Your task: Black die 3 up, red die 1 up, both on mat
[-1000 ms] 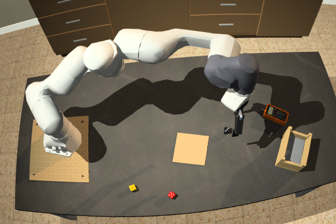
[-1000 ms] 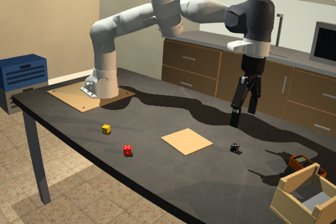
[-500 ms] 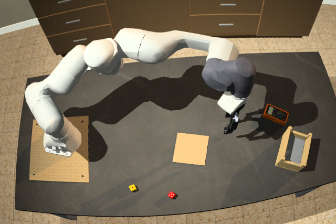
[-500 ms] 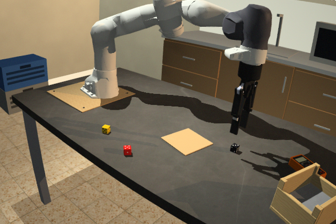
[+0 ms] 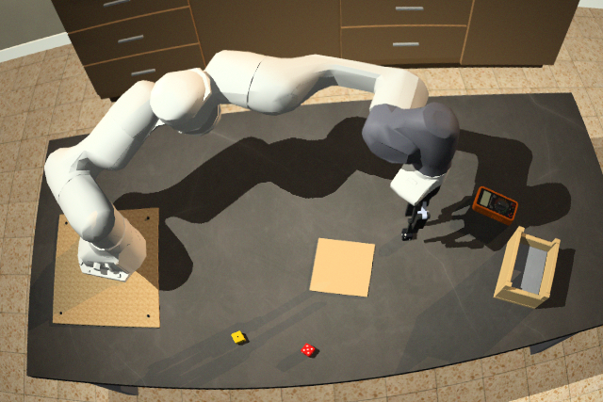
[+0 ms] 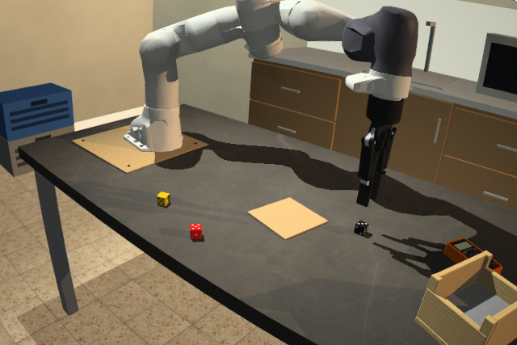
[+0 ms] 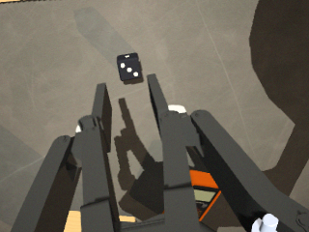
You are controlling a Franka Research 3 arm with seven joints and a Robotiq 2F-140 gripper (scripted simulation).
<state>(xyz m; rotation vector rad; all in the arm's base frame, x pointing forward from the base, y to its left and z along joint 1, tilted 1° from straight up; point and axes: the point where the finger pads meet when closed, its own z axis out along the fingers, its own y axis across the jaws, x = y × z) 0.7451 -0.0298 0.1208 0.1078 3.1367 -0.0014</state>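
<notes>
Now: hand 110 mm above the black die. From my hand the other things lie so: wooden box 310 mm ahead, 170 mm to the right, 70 mm below; tan mat 170 mm behind, 120 mm below, 60 mm to the right; orange multimeter 270 mm ahead, 100 mm below, 40 mm to the left.
</notes>
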